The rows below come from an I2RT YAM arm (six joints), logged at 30 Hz.
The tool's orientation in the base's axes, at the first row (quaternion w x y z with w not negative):
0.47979 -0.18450 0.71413 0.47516
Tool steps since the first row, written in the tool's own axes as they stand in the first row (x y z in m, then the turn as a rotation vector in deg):
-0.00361 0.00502 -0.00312 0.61 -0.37 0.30
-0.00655 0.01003 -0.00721 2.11 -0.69 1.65
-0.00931 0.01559 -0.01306 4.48 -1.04 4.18
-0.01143 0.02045 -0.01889 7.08 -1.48 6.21
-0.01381 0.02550 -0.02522 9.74 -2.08 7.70
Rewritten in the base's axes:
-0.00350 -0.00095 0.00590 0.13 0.20 -0.74
-0.00780 -0.00261 0.01130 0.34 1.49 -2.31
-0.01349 -0.00548 0.01698 0.77 3.94 -4.75
-0.01896 -0.00854 0.02176 0.89 5.97 -7.38
-0.02470 -0.01199 0.02690 0.83 7.46 -10.10

